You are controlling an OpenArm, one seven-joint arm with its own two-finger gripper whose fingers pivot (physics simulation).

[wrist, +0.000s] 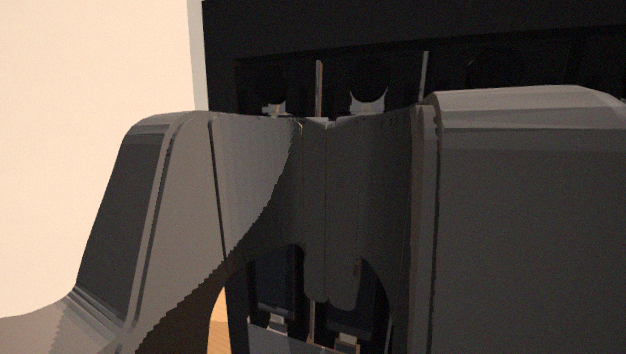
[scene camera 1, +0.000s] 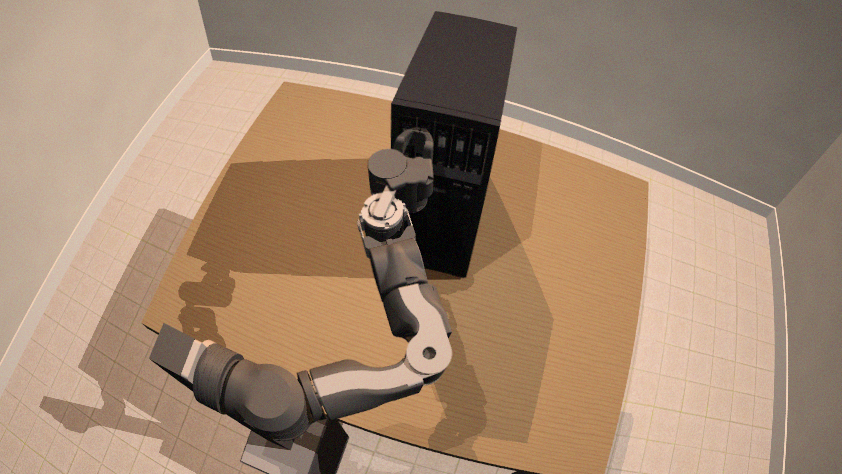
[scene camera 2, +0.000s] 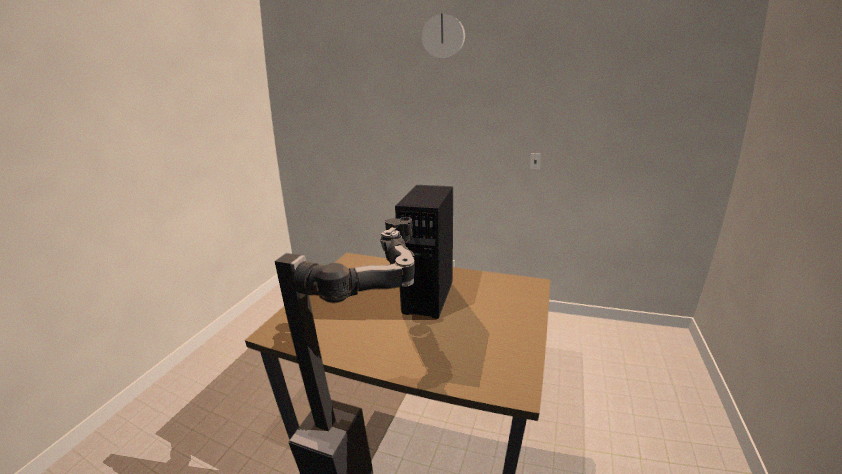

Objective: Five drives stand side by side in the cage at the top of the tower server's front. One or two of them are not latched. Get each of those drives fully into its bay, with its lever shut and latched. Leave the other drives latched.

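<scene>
The black tower server stands upright with the drive cage at its front top. My gripper is shut and empty, its fingertips close in front of the two left drives; contact cannot be told. In the wrist view the leftmost drive and the second drive show below the fingers, with pale pieces above them. These two look about level with each other; their latches are mostly hidden. The third, fourth and fifth drives look flush, with levers upright.
The wooden table carries the server. The arm reaches from its post at the table's front left and covers part of the server's front. Walls stand behind and at both sides.
</scene>
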